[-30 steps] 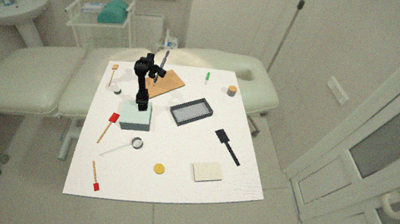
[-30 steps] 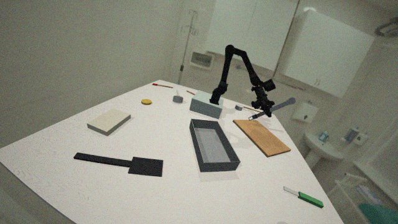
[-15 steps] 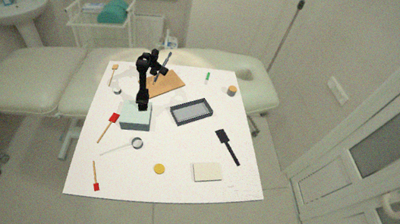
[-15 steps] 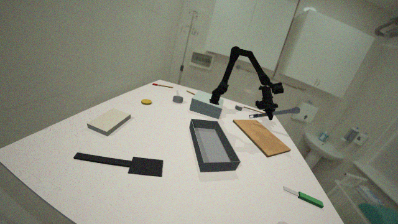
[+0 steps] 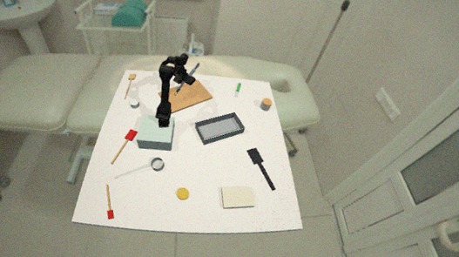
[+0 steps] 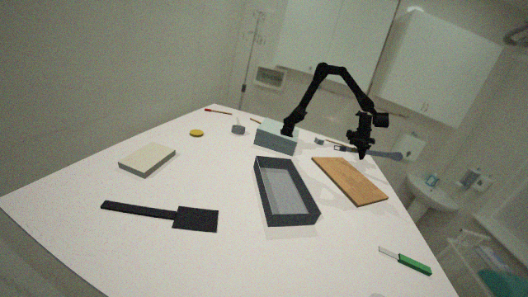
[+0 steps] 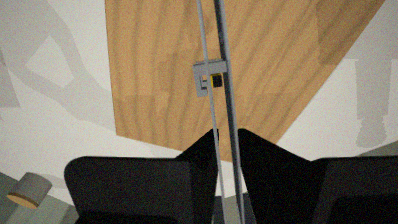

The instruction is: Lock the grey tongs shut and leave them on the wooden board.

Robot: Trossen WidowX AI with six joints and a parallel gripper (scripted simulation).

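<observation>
My gripper tip is now 4 cm to the left of the yellow slider, 4 cm past it and 2 cm below it. From my gripper tip the other things lie so: wooden board 11 cm below, 1 cm to the right, 1 cm behind; then green-handled knife 43 cm ahead, 11 cm below, 1 cm to the left; then roasting tin 37 cm to the right, 19 cm ahead, 9 cm below.
</observation>
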